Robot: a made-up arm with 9 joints. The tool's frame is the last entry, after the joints.
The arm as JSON. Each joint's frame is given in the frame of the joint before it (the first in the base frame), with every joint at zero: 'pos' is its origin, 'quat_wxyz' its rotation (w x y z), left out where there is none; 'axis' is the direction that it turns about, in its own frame. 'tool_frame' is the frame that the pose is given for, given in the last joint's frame.
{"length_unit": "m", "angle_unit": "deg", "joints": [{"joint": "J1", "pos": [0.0, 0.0, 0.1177], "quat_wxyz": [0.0, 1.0, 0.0, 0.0], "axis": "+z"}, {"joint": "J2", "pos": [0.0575, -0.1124, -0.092], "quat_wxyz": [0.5, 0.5, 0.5, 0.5], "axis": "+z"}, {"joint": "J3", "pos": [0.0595, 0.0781, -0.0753], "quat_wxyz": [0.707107, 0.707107, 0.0, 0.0], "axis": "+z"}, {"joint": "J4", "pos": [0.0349, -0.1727, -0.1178], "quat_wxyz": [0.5, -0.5, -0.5, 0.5], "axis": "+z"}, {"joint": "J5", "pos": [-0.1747, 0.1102, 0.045], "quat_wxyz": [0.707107, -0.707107, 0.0, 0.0], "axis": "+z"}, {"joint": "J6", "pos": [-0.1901, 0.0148, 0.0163], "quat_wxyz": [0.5, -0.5, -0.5, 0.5], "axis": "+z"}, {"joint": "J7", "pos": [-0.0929, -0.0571, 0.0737], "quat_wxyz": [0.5, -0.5, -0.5, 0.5], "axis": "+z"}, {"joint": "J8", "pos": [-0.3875, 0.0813, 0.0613], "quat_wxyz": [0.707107, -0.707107, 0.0, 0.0], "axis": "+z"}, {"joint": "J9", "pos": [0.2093, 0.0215, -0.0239], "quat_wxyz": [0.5, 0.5, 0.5, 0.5], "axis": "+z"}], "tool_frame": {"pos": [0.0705, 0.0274, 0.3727], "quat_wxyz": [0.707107, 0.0, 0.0, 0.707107]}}
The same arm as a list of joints. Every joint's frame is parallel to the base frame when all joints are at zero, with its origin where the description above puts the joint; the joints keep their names.
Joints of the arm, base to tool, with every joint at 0 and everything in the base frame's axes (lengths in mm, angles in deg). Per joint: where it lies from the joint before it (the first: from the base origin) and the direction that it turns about. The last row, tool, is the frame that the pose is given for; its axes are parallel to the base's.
J1: axis -z origin 0 0 117.7
J2: axis +x origin 57.5 112.4 92
J3: axis +z origin -75.3 -59.5 -78.1
J4: axis +y origin -172.7 -34.9 -117.8
J5: axis -z origin -174.7 45 -110.2
J6: axis -x origin -190.1 -14.8 -16.3
J7: axis +y origin -73.7 92.9 -57.1
J8: axis +x origin 81.3 61.3 -387.5
J9: axis +z origin -23.9 -21.5 209.3
tool: origin 27.4 -70.5 372.7

